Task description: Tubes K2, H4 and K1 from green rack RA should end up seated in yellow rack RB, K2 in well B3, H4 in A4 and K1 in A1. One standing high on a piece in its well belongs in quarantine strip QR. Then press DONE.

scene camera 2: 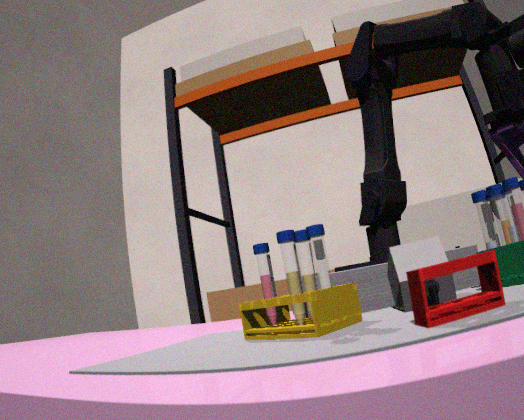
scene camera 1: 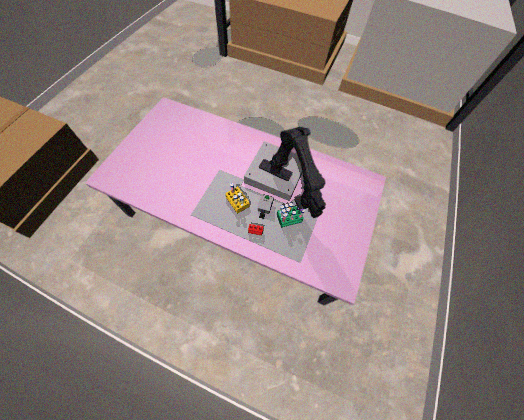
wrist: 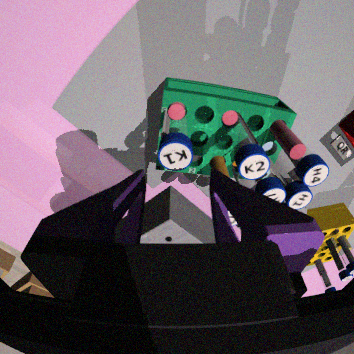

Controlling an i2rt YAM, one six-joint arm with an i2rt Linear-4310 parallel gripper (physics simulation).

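Pixels of known places: gripper, fingertip midpoint: (scene camera 1: 301,208) (wrist: 177,177); arm's base, origin of the base link: (scene camera 2: 387,263) (scene camera 1: 275,170).
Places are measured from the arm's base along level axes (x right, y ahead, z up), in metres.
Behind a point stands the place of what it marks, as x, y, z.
Green rack RA (scene camera 1: 291,220) (scene camera 2: 514,261) @(-0.164, 0.271, -0.040) (wrist: 220,93) @(-0.232, 0.241, -0.055) holds several blue-capped tubes. In the wrist view, tube K1 (wrist: 175,151) @(-0.260, 0.204, 0.057) stands at its left end, K2 (wrist: 254,163) @(-0.222, 0.238, 0.057) is right of the middle and H4 (wrist: 312,171) @(-0.189, 0.270, 0.057) is at the right. My gripper (scene camera 1: 303,210) @(-0.246, 0.195, 0.062) (wrist: 177,177) @(-0.246, 0.195, 0.062) is part open and empty, above the rack, its fingertips close to K1's cap. Yellow rack RB (scene camera 1: 242,207) (scene camera 2: 338,306) @(0.055, 0.298, -0.041) (wrist: 330,216) @(0.056, 0.299, -0.042) holds several blue-capped tubes. Red strip QR (scene camera 1: 256,230) @(-0.079, 0.394, -0.018) (scene camera 2: 419,305) @(-0.033, 0.398, -0.049) stands upright between the racks, towards the front. I cannot tell whether a tube sits high.
A grey block (scene camera 1: 265,204) @(-0.053, 0.238, 0.001) (scene camera 2: 417,257) @(-0.047, 0.244, -0.005) with a green spot stands between the racks, with a small black part in front. The grey arm base (scene camera 1: 267,186) @(-0.007, 0.120, -0.011) is behind it. All stand on a grey mat (scene camera 1: 210,200) @(0.259, 0.337, -0.068) (scene camera 2: 165,357) @(0.241, 0.383, -0.068) on the pink table (scene camera 1: 165,135) @(0.811, 0.053, -0.071).
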